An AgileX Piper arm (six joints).
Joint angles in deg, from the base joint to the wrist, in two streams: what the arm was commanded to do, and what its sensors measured. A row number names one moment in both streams.
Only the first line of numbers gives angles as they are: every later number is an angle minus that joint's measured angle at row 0.
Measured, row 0:
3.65, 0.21, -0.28, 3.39, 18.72, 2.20
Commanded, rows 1 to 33:
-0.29, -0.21, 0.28, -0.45, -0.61, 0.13
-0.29, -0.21, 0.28, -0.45, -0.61, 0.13
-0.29, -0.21, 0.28, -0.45, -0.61, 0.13
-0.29, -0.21, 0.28, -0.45, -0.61, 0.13
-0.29, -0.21, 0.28, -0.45, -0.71, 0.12
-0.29, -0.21, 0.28, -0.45, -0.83, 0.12
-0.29, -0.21, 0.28, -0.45, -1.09, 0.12
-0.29, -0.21, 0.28, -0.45, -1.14, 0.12
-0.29, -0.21, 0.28, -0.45, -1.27, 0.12
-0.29, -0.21, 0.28, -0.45, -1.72, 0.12
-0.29, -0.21, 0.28, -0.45, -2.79, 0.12
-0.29, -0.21, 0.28, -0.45, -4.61, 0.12
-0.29, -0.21, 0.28, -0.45, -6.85, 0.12
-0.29, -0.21, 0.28, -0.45, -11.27, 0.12
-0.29, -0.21, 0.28, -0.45, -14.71, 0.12
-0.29, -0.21, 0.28, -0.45, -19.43, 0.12
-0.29, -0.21, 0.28, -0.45, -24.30, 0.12
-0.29, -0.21, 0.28, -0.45, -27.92, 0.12
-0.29, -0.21, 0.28, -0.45, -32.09, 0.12
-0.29, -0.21, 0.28, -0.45, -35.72, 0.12
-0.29, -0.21, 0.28, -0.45, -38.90, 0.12
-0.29, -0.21, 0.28, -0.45, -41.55, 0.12
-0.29, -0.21, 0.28, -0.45, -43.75, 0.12
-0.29, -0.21, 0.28, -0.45, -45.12, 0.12
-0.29, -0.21, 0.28, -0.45, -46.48, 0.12
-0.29, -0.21, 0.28, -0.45, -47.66, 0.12
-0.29, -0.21, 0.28, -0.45, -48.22, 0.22
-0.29, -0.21, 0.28, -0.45, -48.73, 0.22
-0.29, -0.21, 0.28, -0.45, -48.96, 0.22
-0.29, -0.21, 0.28, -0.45, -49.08, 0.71
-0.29, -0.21, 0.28, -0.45, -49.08, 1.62
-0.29, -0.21, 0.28, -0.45, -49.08, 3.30
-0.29, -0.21, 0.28, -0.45, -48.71, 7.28
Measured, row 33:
0.00, 0.00, 0.24, 0.00, -48.03, 0.57
